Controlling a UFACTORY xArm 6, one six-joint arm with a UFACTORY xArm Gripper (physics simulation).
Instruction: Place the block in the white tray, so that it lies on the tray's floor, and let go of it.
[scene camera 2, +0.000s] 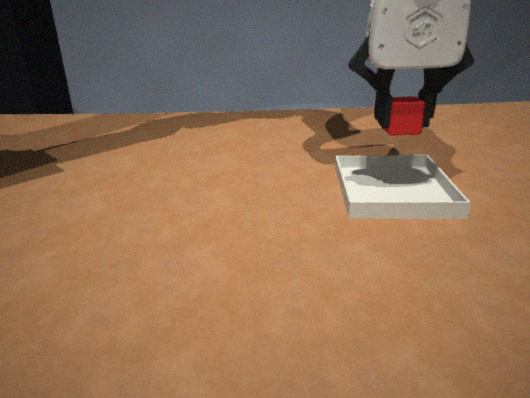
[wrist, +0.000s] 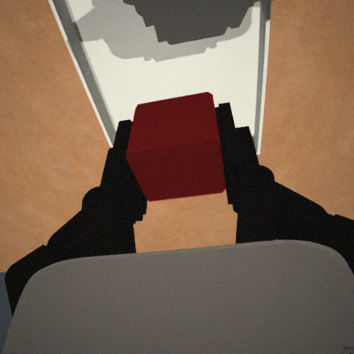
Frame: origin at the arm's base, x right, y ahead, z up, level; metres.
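Seen in the pictures: gripper, fingertip midpoint: (scene camera 2: 402, 125).
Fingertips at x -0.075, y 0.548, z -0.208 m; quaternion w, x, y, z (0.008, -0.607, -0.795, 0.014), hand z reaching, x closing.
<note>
A point is followed by its place in that frame.
A red block (scene camera 2: 406, 116) @(y 0.551, x -0.059, z -0.193 m) (wrist: 176, 147) is held up in the air between the black fingers. My gripper (scene camera 2: 406, 120) @(y 0.548, x -0.075, z -0.208 m) (wrist: 179, 132) is shut on it, above the table and higher than the tray's walls. The white tray (scene camera 2: 409, 210) @(y 0.562, x 0.010, z -0.283 m) (wrist: 259, 100) lies on the table, a shallow square with low walls. In the scene view the block shows above the tray's back wall, and a shadow falls on the tray's floor. In the wrist view the block covers part of the tray's near end, whose near wall is hidden behind the block and fingers.
The orange-brown table (scene camera 2: 200, 280) @(y 0.379, x 0.182, z -0.293 m) (wrist: 35, 150) spreads around the tray. Shadows of the arm fall across its back part. A blue-grey wall (scene camera 2: 210, 55) stands behind the table, with a black area (scene camera 2: 30, 60) at the upper left.
</note>
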